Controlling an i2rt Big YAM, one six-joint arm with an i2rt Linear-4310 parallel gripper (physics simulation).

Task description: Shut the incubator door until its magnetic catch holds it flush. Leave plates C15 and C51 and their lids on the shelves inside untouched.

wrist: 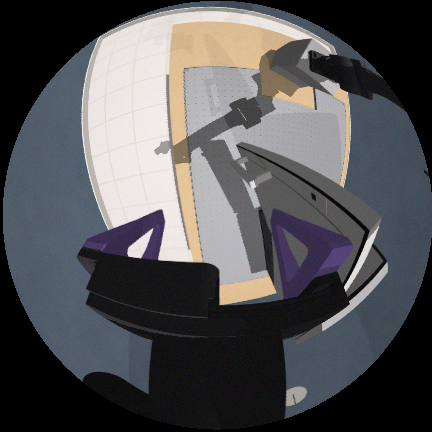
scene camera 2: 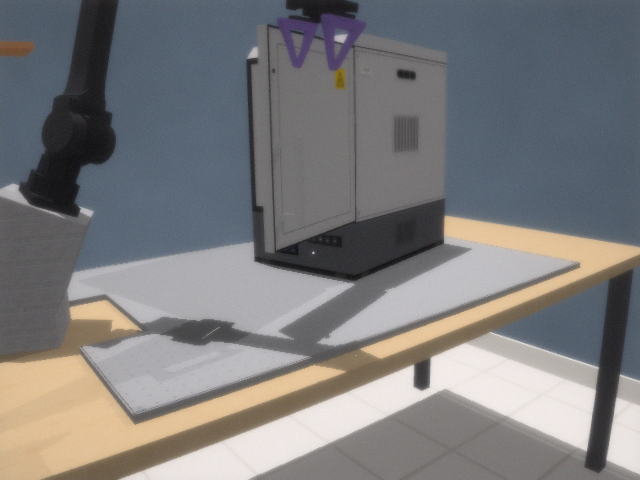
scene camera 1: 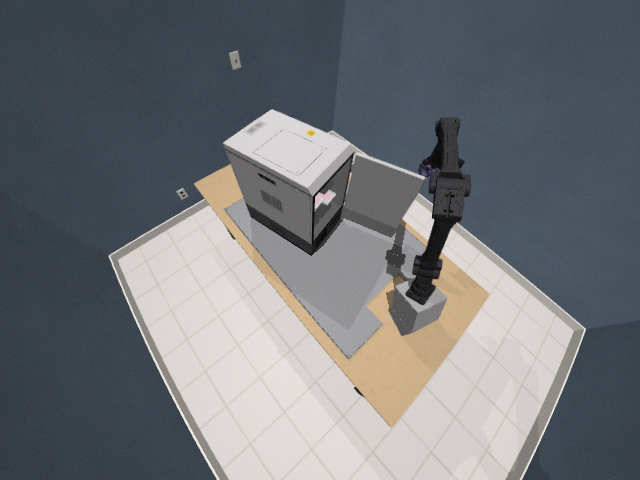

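Pixels of known places: gripper, fingertip midpoint: (wrist: 217, 214) (scene camera 2: 314, 69); arm's base at its link origin: (wrist: 325, 66) (scene camera 2: 47, 202) (scene camera 1: 420, 291).
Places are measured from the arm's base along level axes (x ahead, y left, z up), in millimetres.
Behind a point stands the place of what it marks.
The white incubator (scene camera 1: 281, 196) {y 161, x 706, z 174 mm} (scene camera 2: 400, 170) {y -148, x 799, z 4 mm} stands on the grey mat. Its door (scene camera 1: 382, 191) {y -227, x 422, z 132 mm} (scene camera 2: 315, 149) {y -247, x 424, z 74 mm} (wrist: 327, 215) {y -285, x 307, z 232 mm} is swung wide open, away from the front opening. The door's outer face, with a yellow warning label, shows in scene camera 2. Pink-and-white plates (scene camera 1: 325, 197) {y -63, x 638, z 37 mm} show inside through the opening; their labels cannot be read. My gripper (scene camera 1: 428, 170) {y -383, x 302, z 204 mm} (scene camera 2: 315, 67) {y -383, x 302, z 204 mm} (wrist: 217, 214) {y -383, x 302, z 204 mm} is open and empty, with purple fingers. It is up near the door's top, on its outer side. Whether a finger touches the door cannot be told. A handle (wrist: 255, 176) {y -309, x 315, z 94 mm} shows on the door.
The grey mat (scene camera 1: 336, 273) {y 113, x 368, z -232 mm} (scene camera 2: 516, 258) {y -354, x 1037, z -232 mm} lies on the wooden table (scene camera 1: 400, 379) {y 296, x -206, z -245 mm} (scene camera 2: 594, 248) {y -448, x 1354, z -245 mm}. The arm's grey base block (scene camera 1: 418, 312) {y 100, x -34, z 33 mm} (scene camera 2: 31, 273) {y -62, x -56, z -107 mm} (wrist: 290, 62) {y -89, x 4, z -69 mm} stands beside the mat. The wall is behind the door's side. An orange object (scene camera 2: 15, 49) shows at the upper left edge.
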